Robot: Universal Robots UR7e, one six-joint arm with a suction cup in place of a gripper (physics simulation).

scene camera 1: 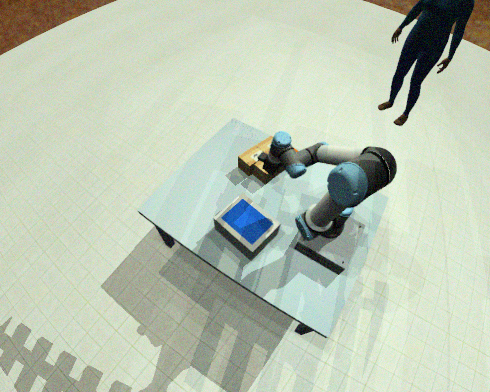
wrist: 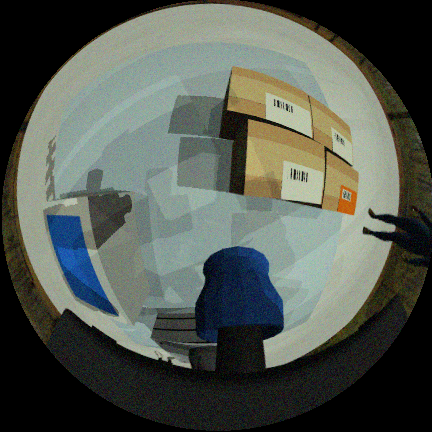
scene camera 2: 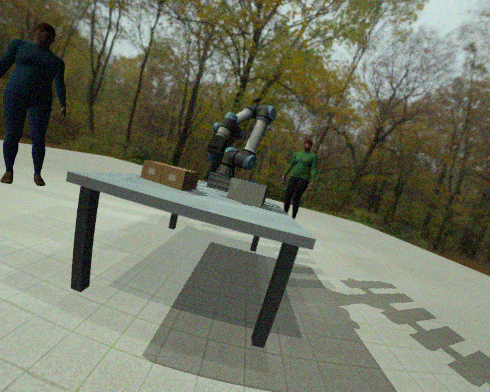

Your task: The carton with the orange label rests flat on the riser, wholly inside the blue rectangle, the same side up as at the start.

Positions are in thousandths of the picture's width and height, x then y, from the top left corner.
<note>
The suction cup (wrist: 550, 675) holds nothing. The table carries a grey riser with blue rectangle (scene camera 1: 509, 583).
The grey riser with blue rectangle shows as well in the wrist view (wrist: 216, 552).
</note>
